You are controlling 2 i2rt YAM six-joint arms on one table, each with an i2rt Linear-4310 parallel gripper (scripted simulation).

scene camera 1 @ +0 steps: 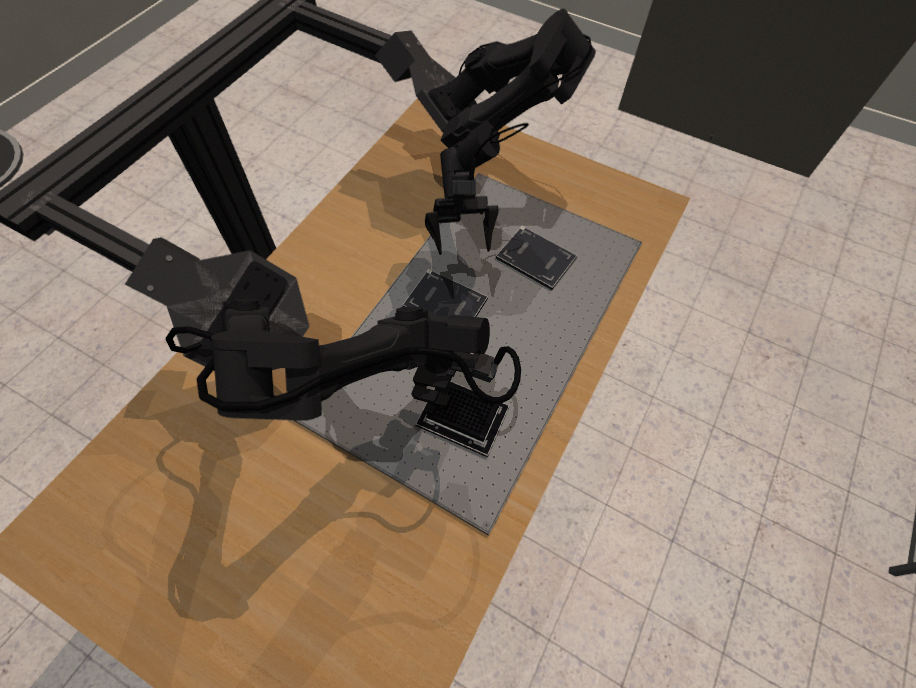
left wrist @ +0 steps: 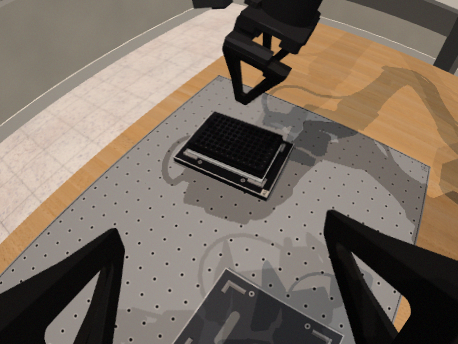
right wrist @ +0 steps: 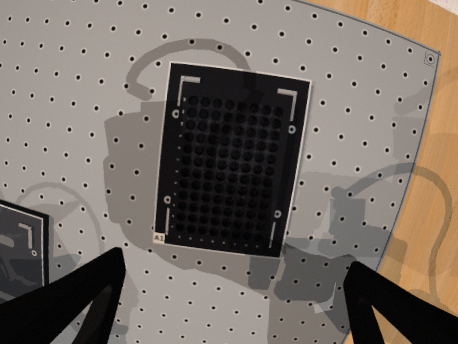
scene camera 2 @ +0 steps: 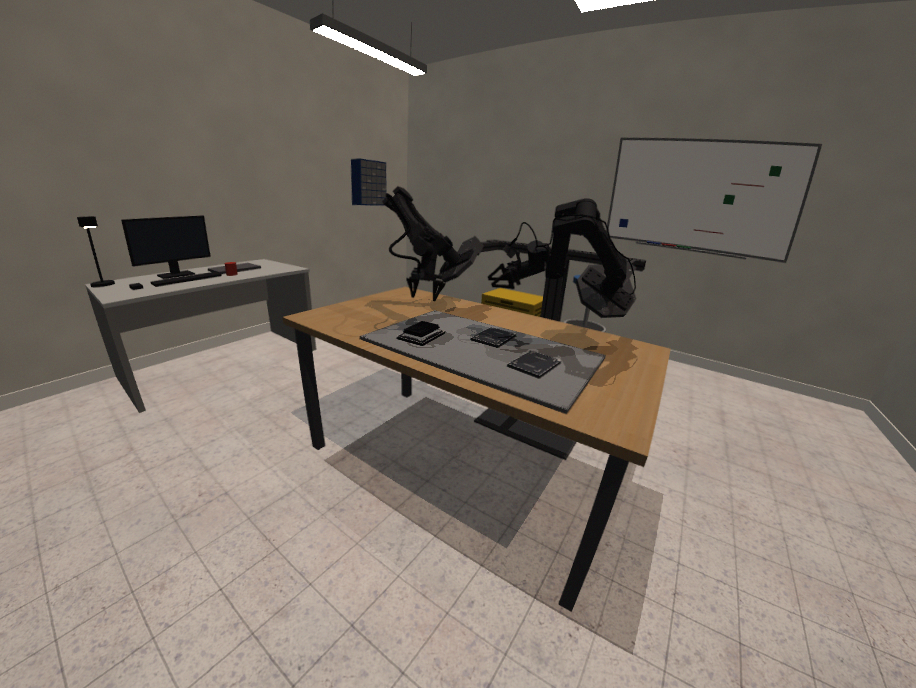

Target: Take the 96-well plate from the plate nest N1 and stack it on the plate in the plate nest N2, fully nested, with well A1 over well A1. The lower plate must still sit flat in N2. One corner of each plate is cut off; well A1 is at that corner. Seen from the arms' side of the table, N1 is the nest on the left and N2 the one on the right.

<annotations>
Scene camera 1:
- my left gripper: 464, 252
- black 96-well plate: 468, 417
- plate nest: 445, 300
</annotations>
